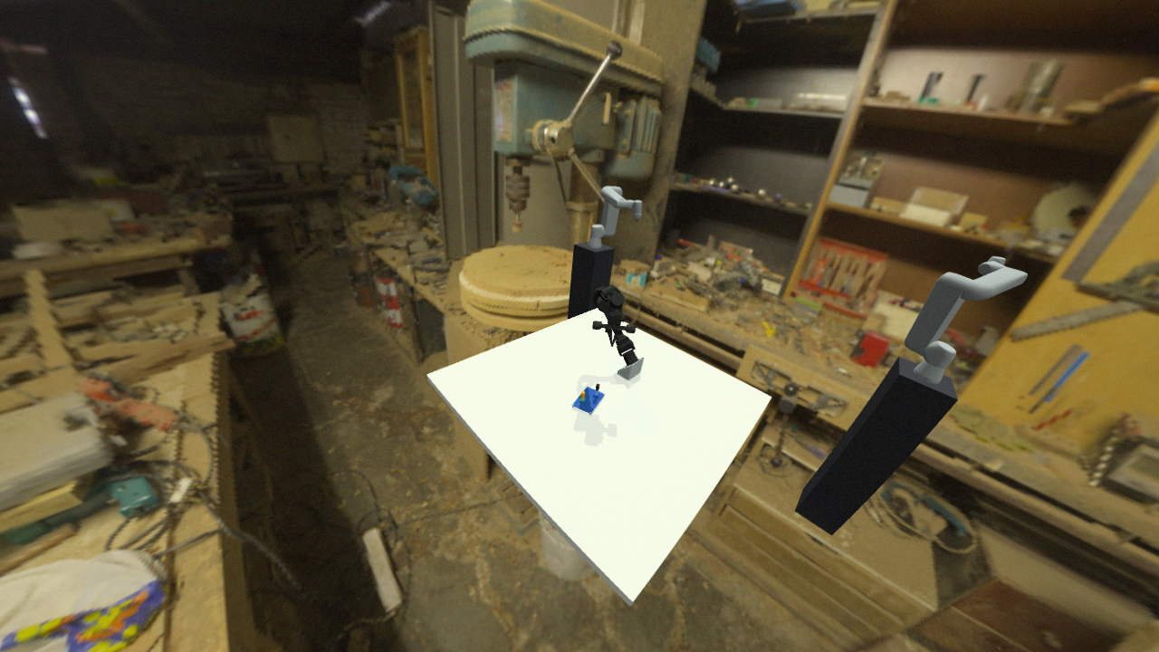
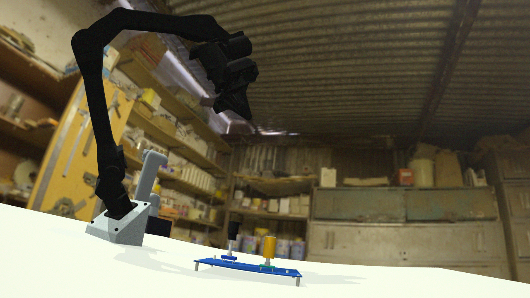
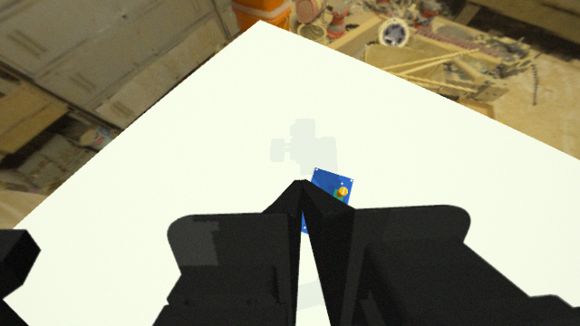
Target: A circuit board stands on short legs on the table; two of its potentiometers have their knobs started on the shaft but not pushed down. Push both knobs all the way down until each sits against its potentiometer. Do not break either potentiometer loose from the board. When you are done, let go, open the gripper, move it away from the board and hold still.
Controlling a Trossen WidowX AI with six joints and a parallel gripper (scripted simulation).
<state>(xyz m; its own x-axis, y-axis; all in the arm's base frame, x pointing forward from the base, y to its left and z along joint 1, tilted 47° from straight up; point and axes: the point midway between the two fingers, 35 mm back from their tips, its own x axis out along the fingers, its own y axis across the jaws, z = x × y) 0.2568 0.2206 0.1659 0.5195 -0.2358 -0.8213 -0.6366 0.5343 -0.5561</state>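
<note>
The black knob is 24 cm below my gripper tip, 3 cm to the right of it and 2 cm ahead of it. Also, from my gripper tip: yellow knob (26 cm below, 10 cm ahead, 5 cm to the right).
</note>
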